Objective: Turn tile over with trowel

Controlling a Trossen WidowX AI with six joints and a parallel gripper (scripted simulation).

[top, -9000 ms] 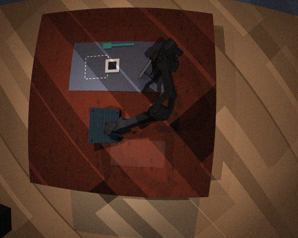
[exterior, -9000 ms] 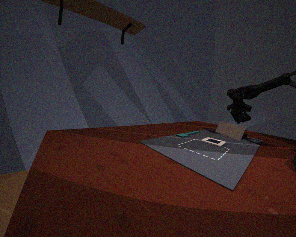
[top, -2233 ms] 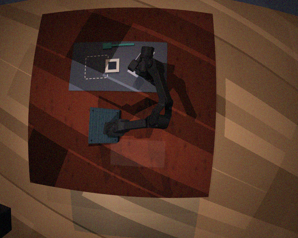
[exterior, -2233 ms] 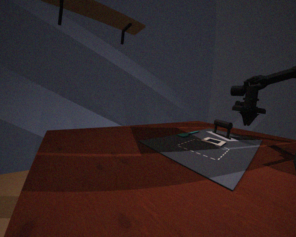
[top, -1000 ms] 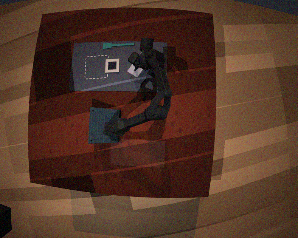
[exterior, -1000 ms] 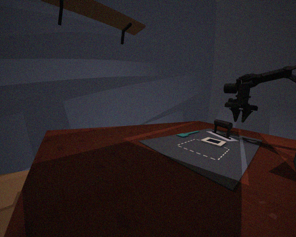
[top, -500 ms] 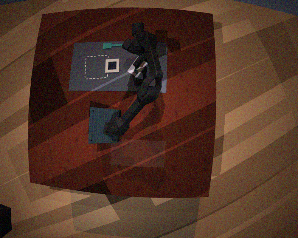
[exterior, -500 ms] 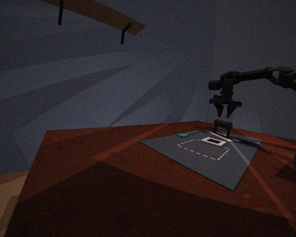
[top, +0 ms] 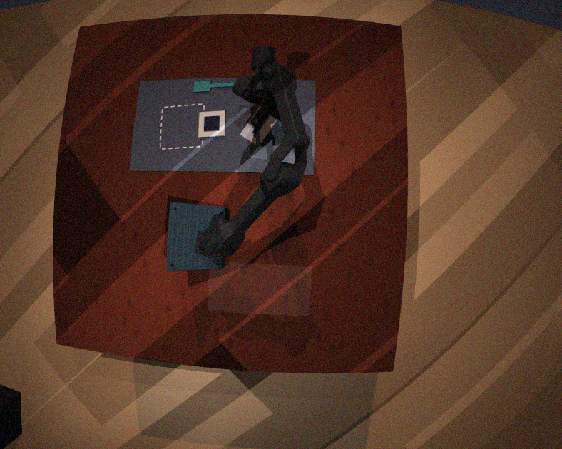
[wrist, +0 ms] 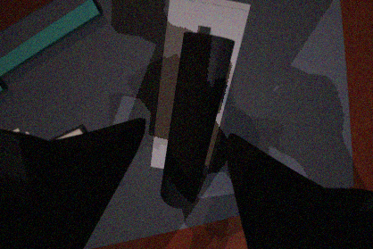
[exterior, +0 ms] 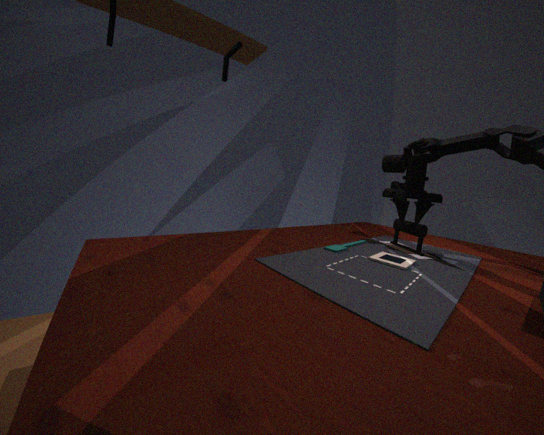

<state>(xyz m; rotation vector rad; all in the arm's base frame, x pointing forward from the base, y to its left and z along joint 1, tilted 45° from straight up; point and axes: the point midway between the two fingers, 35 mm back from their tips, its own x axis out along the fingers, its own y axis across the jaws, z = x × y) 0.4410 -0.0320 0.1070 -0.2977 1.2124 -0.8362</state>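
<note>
My gripper tip is now 50 mm above the trowel, 20 mm short of it and 10 mm to the left of it. Round my gripper tip: teal flat tool 190 mm to the left, 90 mm ahead, 80 mm below; white tile 170 mm to the left, 80 mm below, 60 mm behind; grey mat 150 mm to the left, 100 mm below, 50 mm behind.
</note>
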